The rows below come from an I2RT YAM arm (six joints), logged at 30 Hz.
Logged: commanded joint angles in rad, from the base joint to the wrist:
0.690 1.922 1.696 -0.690 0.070 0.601
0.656 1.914 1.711 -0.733 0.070 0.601
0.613 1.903 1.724 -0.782 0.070 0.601
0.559 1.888 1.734 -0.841 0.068 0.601
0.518 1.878 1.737 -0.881 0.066 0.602
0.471 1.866 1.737 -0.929 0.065 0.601
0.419 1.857 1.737 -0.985 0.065 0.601
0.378 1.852 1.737 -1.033 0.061 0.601
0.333 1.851 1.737 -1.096 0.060 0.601
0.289 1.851 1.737 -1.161 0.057 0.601
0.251 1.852 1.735 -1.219 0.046 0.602
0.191 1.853 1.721 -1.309 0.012 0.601
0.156 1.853 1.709 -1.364 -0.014 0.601
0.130 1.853 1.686 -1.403 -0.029 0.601
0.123 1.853 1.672 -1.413 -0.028 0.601
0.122 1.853 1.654 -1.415 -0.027 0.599
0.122 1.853 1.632 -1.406 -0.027 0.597
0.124 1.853 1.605 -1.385 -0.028 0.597
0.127 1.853 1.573 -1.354 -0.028 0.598
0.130 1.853 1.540 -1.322 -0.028 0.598
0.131 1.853 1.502 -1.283 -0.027 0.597
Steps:
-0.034 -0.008 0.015 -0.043 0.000 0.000
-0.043 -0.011 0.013 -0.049 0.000 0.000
-0.054 -0.015 0.010 -0.059 -0.002 0.000
-0.041 -0.010 0.003 -0.040 -0.002 0.001
-0.047 -0.012 0.000 -0.048 -0.001 -0.001
-0.052 -0.009 0.000 -0.056 0.000 0.000
-0.041 -0.005 0.000 -0.048 -0.004 0.000
-0.045 -0.001 0.000 -0.063 -0.001 0.000
-0.044 0.000 0.000 -0.065 -0.003 0.000
-0.038 0.001 -0.002 -0.058 -0.011 0.001
-0.060 0.001 -0.014 -0.090 -0.034 -0.001
-0.035 0.000 -0.012 -0.055 -0.026 0.000
-0.026 0.000 -0.023 -0.039 -0.015 0.000
-0.007 0.000 -0.014 -0.010 0.001 0.000
-0.001 0.000 -0.018 -0.002 0.001 -0.002
0.000 0.000 -0.022 0.009 0.000 -0.002
0.002 0.000 -0.027 0.021 -0.001 0.000
0.003 0.000 -0.032 0.031 0.000 0.001
0.003 0.000 -0.033 0.032 0.000 0.000
0.001 0.000 -0.038 0.039 0.001 -0.001

